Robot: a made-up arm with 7 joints.
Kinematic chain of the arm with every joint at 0, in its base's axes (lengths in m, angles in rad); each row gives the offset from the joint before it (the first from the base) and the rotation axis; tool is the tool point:
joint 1: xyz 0 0 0.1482 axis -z
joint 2: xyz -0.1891 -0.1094 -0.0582 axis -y
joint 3: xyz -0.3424 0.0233 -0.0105 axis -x
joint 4: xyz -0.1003 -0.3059 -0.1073 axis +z
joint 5: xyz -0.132 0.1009 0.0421 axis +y
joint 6: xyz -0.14 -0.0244 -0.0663 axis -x
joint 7: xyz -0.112 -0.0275 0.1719 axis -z
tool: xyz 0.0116 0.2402 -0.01
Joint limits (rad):
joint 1: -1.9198..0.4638
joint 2: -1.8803..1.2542
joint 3: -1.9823..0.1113
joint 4: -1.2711..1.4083
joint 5: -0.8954..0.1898
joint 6: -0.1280..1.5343
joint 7: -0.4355..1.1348
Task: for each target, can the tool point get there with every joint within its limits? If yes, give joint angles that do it. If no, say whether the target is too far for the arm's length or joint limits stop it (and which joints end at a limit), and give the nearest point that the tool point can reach.
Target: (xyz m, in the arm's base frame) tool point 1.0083 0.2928 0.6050
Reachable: no: joint limits stop it (at a limit: joint 2, joint 3, joint 4, joint 6, joint 7) | nearest point 0.7927 0.2302 0.7807 | short by 0.285 m
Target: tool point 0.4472 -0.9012 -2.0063
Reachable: no: too far | nearest point 0.2734 -0.5511 -0.9812 | short by 1.097 m
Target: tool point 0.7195 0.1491 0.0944
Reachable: no: joint limits stop it (at a limit: joint 1, joint 2, joint 3, joint 4, joint 5, joint 6) | nearest point 0.3151 0.0650 -0.1870 | short by 0.500 m
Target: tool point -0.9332 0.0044 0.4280
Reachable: yes | joints -0.0574 -0.5360 -0.4411 -0.1863 -0.2382 0.3839 -0.2983
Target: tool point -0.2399 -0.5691 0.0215
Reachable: yes | joints -1.0735 0.1675 -1.5526 -0.8661 -0.5261 0.0637 0.8091
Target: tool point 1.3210 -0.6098 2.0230
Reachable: no: too far | nearest point 0.7246 -0.3791 1.0499 | short by 1.164 m
